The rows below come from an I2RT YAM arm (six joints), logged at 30 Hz.
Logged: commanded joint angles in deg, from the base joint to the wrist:
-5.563, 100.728, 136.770, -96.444, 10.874, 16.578
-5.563, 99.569, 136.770, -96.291, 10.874, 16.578
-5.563, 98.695, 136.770, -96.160, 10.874, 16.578
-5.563, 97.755, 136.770, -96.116, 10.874, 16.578
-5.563, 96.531, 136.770, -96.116, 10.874, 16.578
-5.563, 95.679, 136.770, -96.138, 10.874, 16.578
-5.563, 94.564, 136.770, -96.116, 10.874, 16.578
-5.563, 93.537, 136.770, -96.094, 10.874, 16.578
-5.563, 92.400, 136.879, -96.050, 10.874, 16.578
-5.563, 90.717, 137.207, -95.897, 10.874, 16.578
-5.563, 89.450, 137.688, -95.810, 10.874, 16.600
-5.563, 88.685, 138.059, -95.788, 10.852, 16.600
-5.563, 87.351, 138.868, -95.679, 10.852, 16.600
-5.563, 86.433, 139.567, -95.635, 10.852, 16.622
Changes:
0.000, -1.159, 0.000, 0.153, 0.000, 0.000
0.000, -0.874, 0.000, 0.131, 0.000, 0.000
0.000, -0.940, 0.000, 0.044, 0.000, 0.000
0.000, -1.224, 0.000, 0.000, 0.000, 0.000
0.000, -0.852, 0.000, -0.022, 0.000, 0.000
0.000, -1.115, 0.000, 0.022, 0.000, 0.000
0.000, -1.027, 0.000, 0.022, 0.000, 0.000
0.000, -1.137, 0.109, 0.044, 0.000, 0.000
0.000, -1.683, 0.328, 0.153, 0.000, 0.000
0.000, -1.267, 0.481, 0.087, 0.000, 0.022
0.000, -0.765, 0.371, 0.022, -0.022, 0.000
0.000, -1.334, 0.809, 0.109, 0.000, 0.000
0.000, -0.918, 0.699, 0.044, 0.000, 0.022

